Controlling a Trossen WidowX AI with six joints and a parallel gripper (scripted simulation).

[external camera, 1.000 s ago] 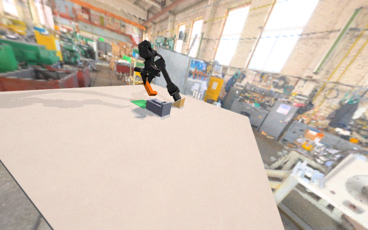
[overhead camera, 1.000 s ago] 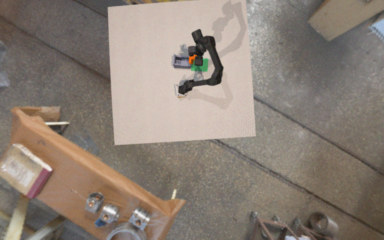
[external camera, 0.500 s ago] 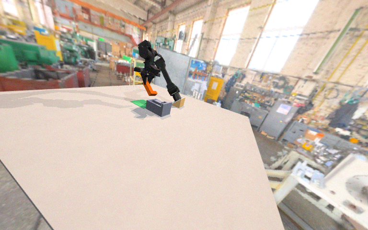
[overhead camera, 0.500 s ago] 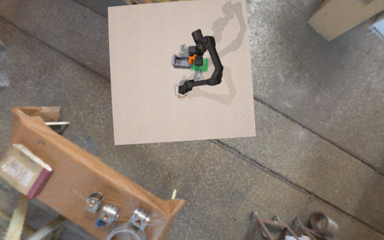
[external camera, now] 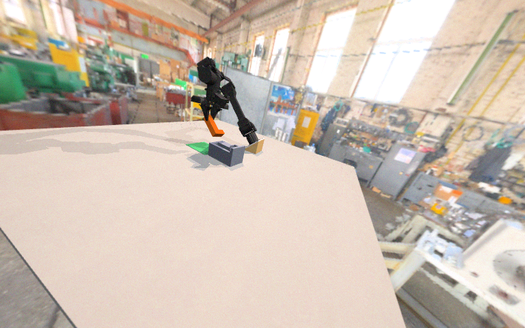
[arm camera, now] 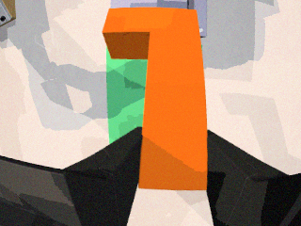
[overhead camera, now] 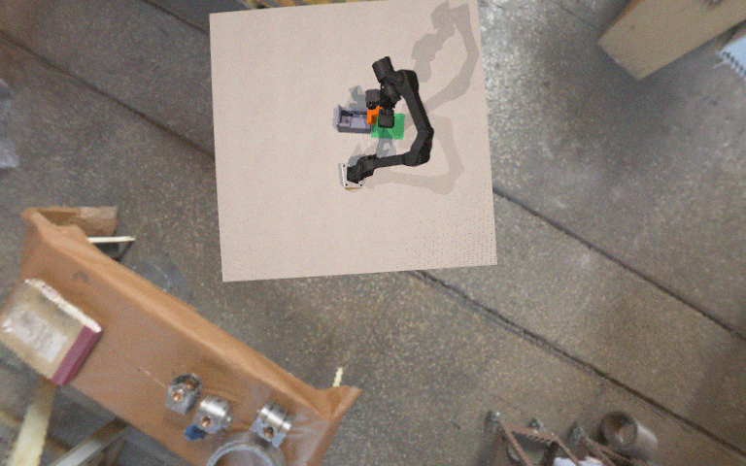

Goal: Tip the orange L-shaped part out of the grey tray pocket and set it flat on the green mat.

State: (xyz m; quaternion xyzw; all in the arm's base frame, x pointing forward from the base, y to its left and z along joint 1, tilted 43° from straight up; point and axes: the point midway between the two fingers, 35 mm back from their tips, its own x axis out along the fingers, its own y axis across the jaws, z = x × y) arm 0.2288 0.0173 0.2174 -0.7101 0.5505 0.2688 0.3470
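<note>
The orange L-shaped part lies 10 mm behind my gripper tip, 30 mm to the left of it and 30 mm below it. The rest, counted from my gripper tip: green mat (20 mm to the right, 160 mm below).
</note>
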